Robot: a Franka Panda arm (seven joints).
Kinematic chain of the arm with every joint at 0, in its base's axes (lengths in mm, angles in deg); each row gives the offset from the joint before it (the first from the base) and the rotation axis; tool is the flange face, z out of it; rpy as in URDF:
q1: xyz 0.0 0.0 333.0 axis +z
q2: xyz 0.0 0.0 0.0 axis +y
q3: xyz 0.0 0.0 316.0 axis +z
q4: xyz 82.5 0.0 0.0 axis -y
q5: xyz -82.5 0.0 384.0 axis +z
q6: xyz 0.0 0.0 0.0 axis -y
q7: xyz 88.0 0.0 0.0 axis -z
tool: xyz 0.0 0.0 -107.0 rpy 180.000 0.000 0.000
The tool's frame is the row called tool.
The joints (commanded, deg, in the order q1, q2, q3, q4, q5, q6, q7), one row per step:
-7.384 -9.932 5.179 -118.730 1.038 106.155 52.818
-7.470 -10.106 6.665 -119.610 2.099 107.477 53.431
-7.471 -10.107 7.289 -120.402 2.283 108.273 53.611
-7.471 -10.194 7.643 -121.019 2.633 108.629 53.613
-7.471 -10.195 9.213 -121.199 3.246 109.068 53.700
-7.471 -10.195 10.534 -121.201 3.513 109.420 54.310
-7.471 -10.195 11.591 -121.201 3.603 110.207 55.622
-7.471 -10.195 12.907 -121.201 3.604 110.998 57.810
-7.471 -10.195 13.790 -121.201 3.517 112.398 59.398
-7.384 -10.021 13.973 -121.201 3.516 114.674 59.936
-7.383 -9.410 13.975 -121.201 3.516 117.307 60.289
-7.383 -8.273 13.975 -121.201 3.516 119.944 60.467
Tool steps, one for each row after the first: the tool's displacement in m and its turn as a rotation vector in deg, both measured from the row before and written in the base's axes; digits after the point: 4 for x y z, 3 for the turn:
0.0000 0.0141 -0.0041 0.673 -0.609 0.390
-0.0007 0.0057 -0.0055 0.047 0.009 0.342
-0.0014 0.0035 -0.0039 0.249 0.179 0.203
0.0000 0.0149 -0.0012 0.289 -0.219 1.224
0.0001 0.0123 0.0001 0.003 -0.298 0.586
0.0008 0.0097 0.0008 -0.105 -0.728 -0.322
0.0004 0.0120 0.0007 -0.211 -0.714 -0.909
0.0017 0.0081 0.0018 -0.119 -1.354 -0.711
0.0043 0.0027 0.0021 0.206 -2.081 -0.304
0.0063 0.0001 -0.0009 0.337 -2.008 -0.392
0.0075 -0.0001 -0.0054 0.398 -1.493 -0.228

